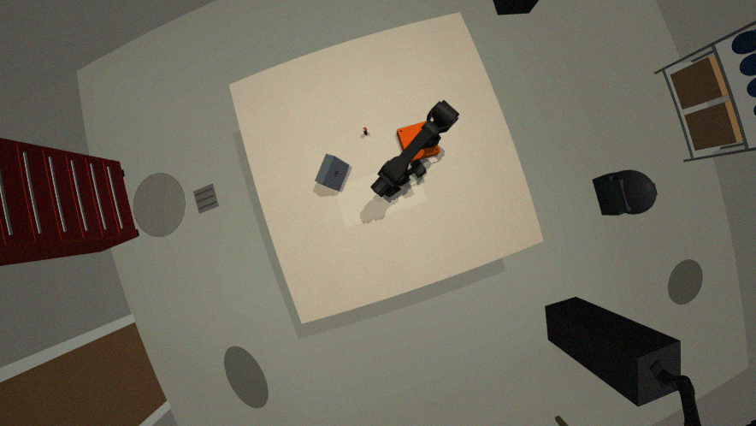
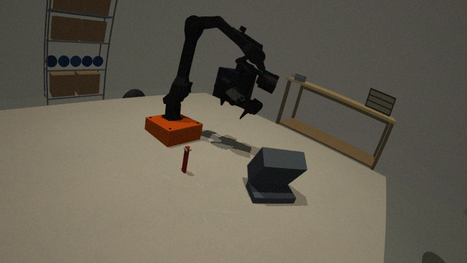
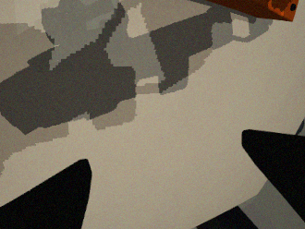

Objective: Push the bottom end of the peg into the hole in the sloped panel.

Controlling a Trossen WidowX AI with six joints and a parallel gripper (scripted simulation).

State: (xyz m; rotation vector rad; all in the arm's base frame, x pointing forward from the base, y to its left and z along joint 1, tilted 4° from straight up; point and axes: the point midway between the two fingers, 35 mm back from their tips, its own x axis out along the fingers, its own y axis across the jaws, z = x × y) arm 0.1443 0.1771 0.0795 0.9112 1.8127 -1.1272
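The red peg lies 290 mm to the right of my gripper tip, 140 mm ahead of it and 60 mm below it. Round my gripper tip: grey sloped panel 320 mm ahead, 110 mm to the right, 40 mm below.
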